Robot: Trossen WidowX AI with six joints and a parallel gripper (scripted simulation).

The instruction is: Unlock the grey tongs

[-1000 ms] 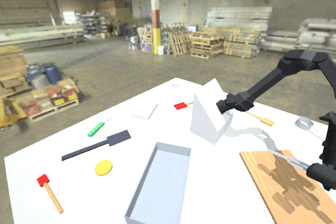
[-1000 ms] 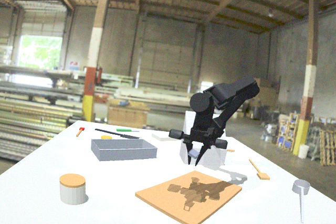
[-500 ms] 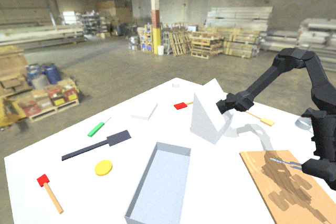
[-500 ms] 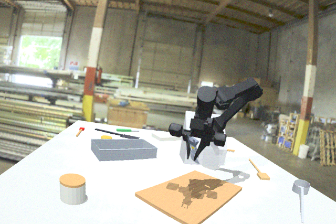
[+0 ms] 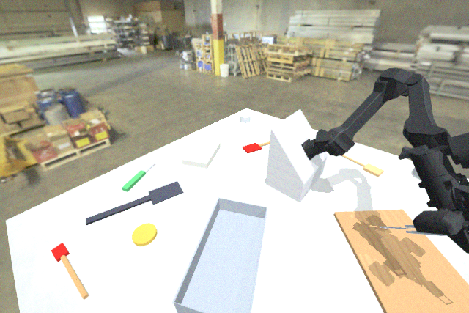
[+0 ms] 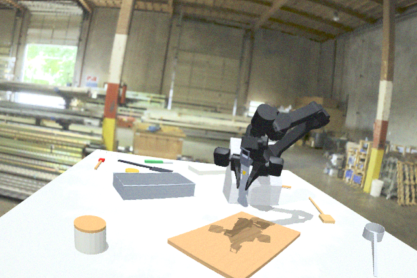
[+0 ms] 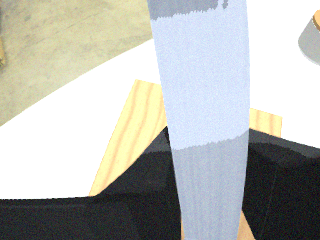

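Now: gripper tip 18 cm above the wooden board, 5 cm to the left of it and 4 cm past it. Round my gripper tip: black spatula 78 cm to the right, 33 cm ahead, 18 cm below; lidded canister 36 cm ahead, 15 cm below, 7 cm to the left; grey roasting tin 41 cm to the right, 26 cm ahead, 15 cm below.
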